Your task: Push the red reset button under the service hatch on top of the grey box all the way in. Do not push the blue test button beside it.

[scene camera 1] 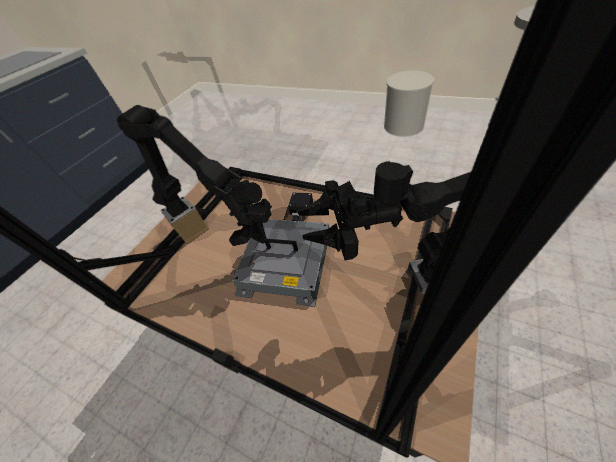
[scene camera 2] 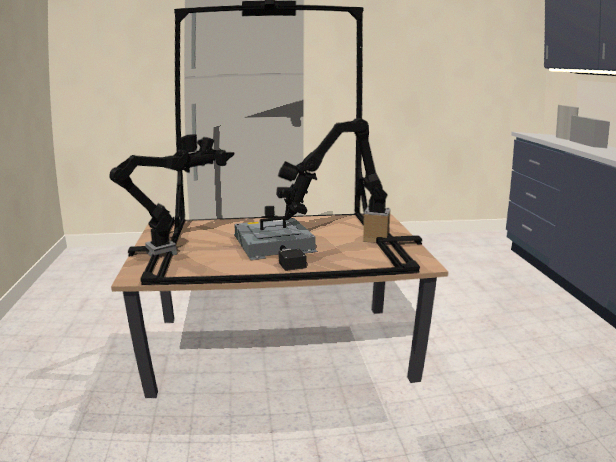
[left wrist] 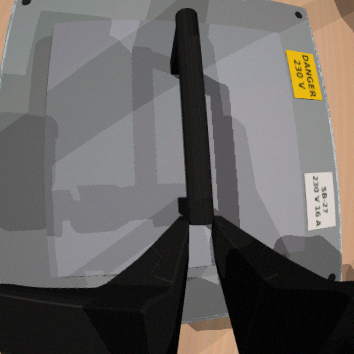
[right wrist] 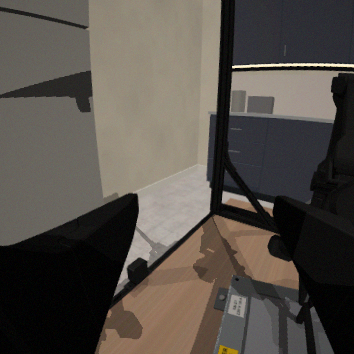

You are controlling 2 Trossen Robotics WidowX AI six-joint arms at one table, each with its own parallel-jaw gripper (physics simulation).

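Note:
Left gripper [scene camera 1: 264, 241], also in left wrist view [left wrist: 199, 223]: carries a service hatch, clear of everything else. Right gripper [scene camera 1: 300, 224], also in right wrist view [right wrist: 206, 203]: open, holding nothing. Service hatch [scene camera 1: 285, 251], also in left wrist view [left wrist: 146, 120] and right wrist view [right wrist: 269, 318].

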